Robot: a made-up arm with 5 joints. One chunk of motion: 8 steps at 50 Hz.
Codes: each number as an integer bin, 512 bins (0 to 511) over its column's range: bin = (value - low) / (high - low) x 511, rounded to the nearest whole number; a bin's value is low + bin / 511 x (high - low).
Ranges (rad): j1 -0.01..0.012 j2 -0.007..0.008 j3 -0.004..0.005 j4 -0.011..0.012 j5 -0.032..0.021
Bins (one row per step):
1: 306 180 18 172 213
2: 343 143 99 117 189
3: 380 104 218 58 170
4: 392 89 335 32 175
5: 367 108 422 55 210
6: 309 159 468 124 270
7: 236 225 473 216 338
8: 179 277 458 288 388
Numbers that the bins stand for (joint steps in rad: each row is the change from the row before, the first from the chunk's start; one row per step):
1: 0.00317 -0.00172 -0.00368 -0.00326 -0.00991
2: 0.00477 -0.00280 -0.00226 -0.00573 -0.01240
3: 0.00636 -0.00395 -0.00016 -0.00839 -0.01437
4: 0.00688 -0.00439 0.00190 -0.00956 -0.01385
5: 0.00580 -0.00383 0.00343 -0.00852 -0.01022
6: 0.00330 -0.00233 0.00424 -0.00542 -0.00400
7: 0.00016 -0.00040 0.00433 -0.00128 0.00306
8: -0.00229 0.00113 0.00407 0.00196 0.00824

